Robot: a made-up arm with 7 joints.
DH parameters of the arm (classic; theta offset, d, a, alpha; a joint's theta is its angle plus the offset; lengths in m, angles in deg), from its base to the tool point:
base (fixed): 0 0 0 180
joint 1: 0 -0.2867 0 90
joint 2: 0 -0.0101 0 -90
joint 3: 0 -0.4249 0 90
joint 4: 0 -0.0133 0 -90
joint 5: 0 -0.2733 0 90
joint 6: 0 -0.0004 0 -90
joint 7: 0 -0.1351 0 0
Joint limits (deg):
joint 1: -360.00..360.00
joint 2: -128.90..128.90
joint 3: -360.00..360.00
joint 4: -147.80..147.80
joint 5: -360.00..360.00
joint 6: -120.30..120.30
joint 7: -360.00..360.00
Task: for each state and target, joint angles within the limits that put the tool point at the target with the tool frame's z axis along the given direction. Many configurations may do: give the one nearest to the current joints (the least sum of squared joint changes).
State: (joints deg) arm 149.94 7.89 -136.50 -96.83 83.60 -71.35 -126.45
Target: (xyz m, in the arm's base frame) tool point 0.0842 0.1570 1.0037 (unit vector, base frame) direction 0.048 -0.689 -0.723
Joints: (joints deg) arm 171.12 -29.20 -166.28 -52.99 112.92 -40.41 -126.45
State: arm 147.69 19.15 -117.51 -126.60 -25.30 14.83 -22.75
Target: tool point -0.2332 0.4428 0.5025 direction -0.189 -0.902 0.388
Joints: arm 188.87 40.87 -98.80 -94.72 -16.86 -14.88 -22.75
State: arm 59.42 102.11 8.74 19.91 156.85 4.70 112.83
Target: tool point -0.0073 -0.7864 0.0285 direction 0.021 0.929 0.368
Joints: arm 87.30 101.88 10.31 15.21 158.75 5.30 112.83
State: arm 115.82 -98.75 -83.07 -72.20 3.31 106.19 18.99
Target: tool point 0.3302 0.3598 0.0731 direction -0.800 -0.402 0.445
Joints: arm 167.58 -106.09 -70.82 -113.93 -6.05 98.15 18.99
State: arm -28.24 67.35 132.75 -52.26 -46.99 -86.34 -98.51
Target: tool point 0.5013 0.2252 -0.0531 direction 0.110 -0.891 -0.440
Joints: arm 1.32 118.17 135.45 -37.73 -59.57 -90.93 -98.51
